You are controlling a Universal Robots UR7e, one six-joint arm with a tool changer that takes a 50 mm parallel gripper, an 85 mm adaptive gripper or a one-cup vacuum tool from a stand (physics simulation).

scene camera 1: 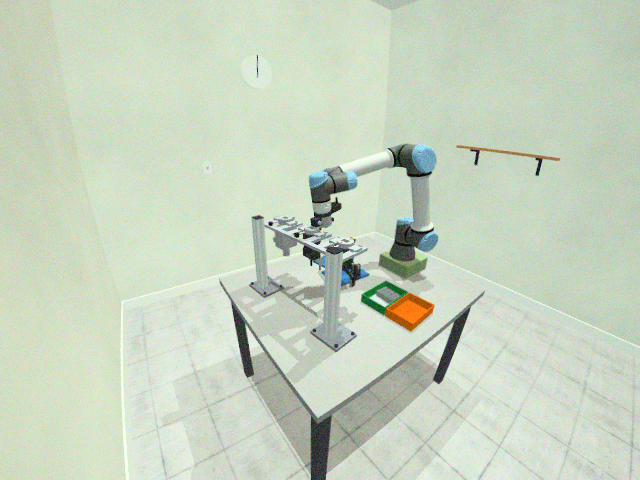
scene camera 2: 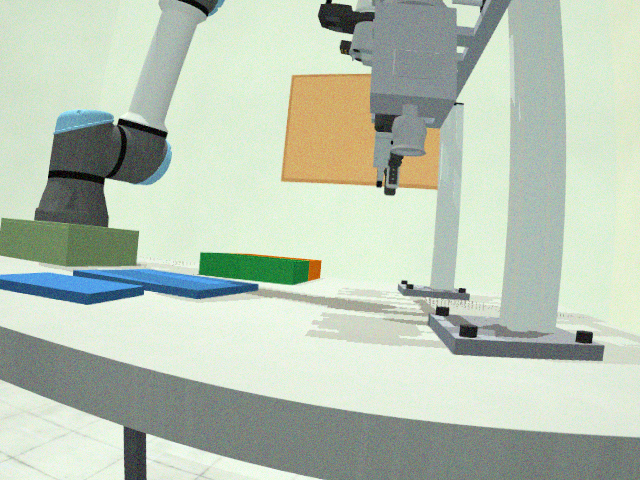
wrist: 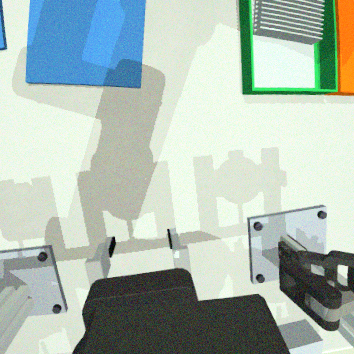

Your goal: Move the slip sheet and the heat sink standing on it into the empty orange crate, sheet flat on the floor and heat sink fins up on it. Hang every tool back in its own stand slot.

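Places are measured from the arm's base along level axes (x ahead, y left, z up), in centimetres.
Pixels of known places: hand, tool point: point(scene camera 2: 368, 57); arm's base, link origin: point(scene camera 1: 402, 255) point(scene camera 2: 71, 224).
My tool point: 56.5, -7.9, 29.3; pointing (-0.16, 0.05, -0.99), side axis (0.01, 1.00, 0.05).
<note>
For each thing: its top centre in the pictures, then the offset to it from my tool point, as dx, dy, dz. "spot": a spot on its surface instead.
- grey heat sink, top centre: point(wrist: 293, 12) point(scene camera 1: 388, 292) -22.7, +21.7, -33.2
- white slip sheet, top centre: point(wrist: 281, 35) point(scene camera 1: 383, 299) -20.4, +21.2, -36.2
- green crate, top centre: point(wrist: 337, 29) point(scene camera 2: 267, 256) point(scene camera 1: 397, 299) -20.3, +28.4, -32.4
- vacuum tool, surface spot: point(scene camera 2: 408, 134) spot: +5.8, -21.4, -18.3
In the wrist view the grey heat sink point(wrist: 290, 22) point(scene camera 1: 386, 295) stands fins up on the white slip sheet point(wrist: 285, 67), inside the green crate point(wrist: 246, 60) point(scene camera 1: 372, 305) point(scene camera 2: 253, 269). The orange crate point(scene camera 1: 412, 324) point(scene camera 2: 314, 269) adjoins it and looks empty. The arm's flange is right at the stand's middle slot; whether it is locked to the tool there I cannot tell. The parallel gripper point(wrist: 141, 242) point(scene camera 1: 315, 266) hangs there, fingers apart, empty and open, high above the table. The adaptive gripper point(wrist: 310, 290) and the vacuum tool point(scene camera 2: 408, 134) hang in the slots either side.
The stand's two posts point(scene camera 1: 332, 299) point(scene camera 1: 261, 258) rise from bolted base plates and carry the slot rail. Blue plates point(wrist: 85, 45) point(scene camera 2: 72, 286) lie on the table beyond the stand. The arm's base stands on a green block point(scene camera 1: 403, 264) point(scene camera 2: 103, 245).
</note>
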